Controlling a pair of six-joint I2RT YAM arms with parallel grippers.
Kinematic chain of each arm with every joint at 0, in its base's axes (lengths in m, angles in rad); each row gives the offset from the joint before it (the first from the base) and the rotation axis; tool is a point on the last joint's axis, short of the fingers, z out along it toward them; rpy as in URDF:
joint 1: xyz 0 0 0.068 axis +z
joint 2: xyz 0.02 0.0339 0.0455 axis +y
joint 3: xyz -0.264 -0.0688 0 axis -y
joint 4: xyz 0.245 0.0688 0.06 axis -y
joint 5: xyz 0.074 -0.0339 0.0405 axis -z
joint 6: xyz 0.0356 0 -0.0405 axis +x
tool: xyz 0 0 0 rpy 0 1.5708 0
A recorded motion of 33 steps. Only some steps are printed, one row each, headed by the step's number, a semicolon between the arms.
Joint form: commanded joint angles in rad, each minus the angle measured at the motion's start. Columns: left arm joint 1, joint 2, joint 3, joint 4, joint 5, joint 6; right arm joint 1, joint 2, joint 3, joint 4, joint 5, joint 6.
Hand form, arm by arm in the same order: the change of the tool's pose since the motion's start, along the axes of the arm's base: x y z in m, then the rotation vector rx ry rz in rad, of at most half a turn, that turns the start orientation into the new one. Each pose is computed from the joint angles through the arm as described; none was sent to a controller.
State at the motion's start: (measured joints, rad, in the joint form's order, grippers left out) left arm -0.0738 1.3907 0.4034 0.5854 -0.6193 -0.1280; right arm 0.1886 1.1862 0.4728 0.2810 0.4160 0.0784
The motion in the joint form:
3: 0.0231 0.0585 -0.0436 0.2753 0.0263 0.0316; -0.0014 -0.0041 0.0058 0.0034 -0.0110 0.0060
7: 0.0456 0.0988 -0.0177 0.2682 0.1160 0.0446; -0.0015 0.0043 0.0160 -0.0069 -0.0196 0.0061
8: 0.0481 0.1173 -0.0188 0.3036 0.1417 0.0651; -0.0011 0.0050 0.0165 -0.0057 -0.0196 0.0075
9: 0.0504 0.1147 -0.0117 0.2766 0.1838 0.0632; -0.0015 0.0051 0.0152 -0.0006 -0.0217 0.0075
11: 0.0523 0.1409 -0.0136 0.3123 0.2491 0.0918; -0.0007 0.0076 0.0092 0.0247 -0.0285 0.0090
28: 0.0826 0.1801 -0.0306 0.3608 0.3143 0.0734; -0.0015 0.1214 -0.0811 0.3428 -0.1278 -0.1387
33: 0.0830 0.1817 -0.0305 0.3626 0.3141 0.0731; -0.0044 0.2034 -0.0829 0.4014 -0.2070 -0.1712
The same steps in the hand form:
3: 0.0027 0.0049 0.0012 0.0069 -0.1559 -0.0100; 0.0008 0.0002 0.0030 0.0123 -0.0136 0.0063
7: 0.0113 0.0077 -0.0027 -0.0079 -0.1275 -0.0765; 0.0027 0.0008 0.0034 0.0144 -0.0046 0.0140
8: 0.0132 0.0075 -0.0040 0.0019 -0.1334 -0.1040; 0.0029 0.0009 0.0035 0.0158 -0.0059 0.0139
9: 0.0145 0.0068 -0.0044 -0.0129 -0.1173 -0.1413; 0.0030 0.0009 0.0036 0.0173 -0.0094 0.0154
11: 0.0170 0.0051 -0.0080 -0.0076 -0.1128 -0.2096; 0.0033 0.0014 0.0035 0.0244 -0.0257 0.0220
28: 0.0162 0.0111 -0.0173 -0.0421 -0.1144 -0.2364; 0.0085 0.0056 -0.0191 -0.0581 -0.1047 0.1640
33: 0.0163 0.0112 -0.0174 -0.0422 -0.1148 -0.2357; 0.0151 0.0088 -0.0331 -0.0635 -0.0748 0.2475

